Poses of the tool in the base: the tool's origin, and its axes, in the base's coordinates. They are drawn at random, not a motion.
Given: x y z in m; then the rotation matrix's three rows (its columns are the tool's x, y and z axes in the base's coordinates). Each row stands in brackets.
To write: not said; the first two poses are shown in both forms.
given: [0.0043, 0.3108, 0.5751], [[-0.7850, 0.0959, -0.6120], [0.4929, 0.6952, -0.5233], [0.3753, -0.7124, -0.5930]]
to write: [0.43, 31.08, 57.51], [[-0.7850, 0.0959, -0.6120], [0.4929, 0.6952, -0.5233], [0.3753, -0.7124, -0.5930]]
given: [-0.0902, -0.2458, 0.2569], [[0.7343, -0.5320, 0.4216], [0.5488, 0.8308, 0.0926], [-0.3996, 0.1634, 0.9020]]
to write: [-9.02, -24.58, 25.69], [[0.7343, -0.5320, 0.4216], [0.5488, 0.8308, 0.0926], [-0.3996, 0.1634, 0.9020]]
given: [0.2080, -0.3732, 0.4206], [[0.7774, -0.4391, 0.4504], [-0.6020, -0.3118, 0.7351], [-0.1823, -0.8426, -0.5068]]
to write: [20.80, -37.32, 42.06], [[0.7774, -0.4391, 0.4504], [-0.6020, -0.3118, 0.7351], [-0.1823, -0.8426, -0.5068]]
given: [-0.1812, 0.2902, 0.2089], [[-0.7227, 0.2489, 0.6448], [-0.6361, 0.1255, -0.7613], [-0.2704, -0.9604, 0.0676]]
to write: [-18.12, 29.02, 20.89], [[-0.7227, 0.2489, 0.6448], [-0.6361, 0.1255, -0.7613], [-0.2704, -0.9604, 0.0676]]
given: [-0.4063, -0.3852, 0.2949], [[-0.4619, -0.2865, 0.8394], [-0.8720, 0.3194, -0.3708], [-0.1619, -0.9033, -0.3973]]
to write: [-40.63, -38.52, 29.49], [[-0.4619, -0.2865, 0.8394], [-0.8720, 0.3194, -0.3708], [-0.1619, -0.9033, -0.3973]]
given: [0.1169, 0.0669, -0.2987], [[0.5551, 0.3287, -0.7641], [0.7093, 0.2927, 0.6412], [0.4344, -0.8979, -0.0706]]
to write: [11.69, 6.69, -29.87], [[0.5551, 0.3287, -0.7641], [0.7093, 0.2927, 0.6412], [0.4344, -0.8979, -0.0706]]
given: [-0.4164, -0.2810, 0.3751], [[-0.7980, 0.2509, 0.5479], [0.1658, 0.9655, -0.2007], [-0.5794, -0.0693, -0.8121]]
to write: [-41.64, -28.10, 37.51], [[-0.7980, 0.2509, 0.5479], [0.1658, 0.9655, -0.2007], [-0.5794, -0.0693, -0.8121]]
